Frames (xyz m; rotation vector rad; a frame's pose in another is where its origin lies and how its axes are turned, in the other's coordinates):
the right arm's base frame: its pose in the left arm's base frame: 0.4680 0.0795 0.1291 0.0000 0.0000 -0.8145
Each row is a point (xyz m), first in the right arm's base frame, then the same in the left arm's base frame.
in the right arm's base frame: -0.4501 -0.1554 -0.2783
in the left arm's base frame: 0.0461 0.3003 -0.1492
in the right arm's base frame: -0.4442 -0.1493 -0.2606
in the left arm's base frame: 0.0546 0.3001 -0.1315
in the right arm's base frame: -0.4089 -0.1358 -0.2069
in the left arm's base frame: 0.0886 0.2837 -0.0778
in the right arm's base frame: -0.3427 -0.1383 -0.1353
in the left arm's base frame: 0.1322 0.2339 -0.0062
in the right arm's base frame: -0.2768 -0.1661 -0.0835
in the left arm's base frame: 0.1572 0.1669 0.0456
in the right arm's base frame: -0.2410 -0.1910 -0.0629
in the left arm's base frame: 0.1637 0.1237 0.0662
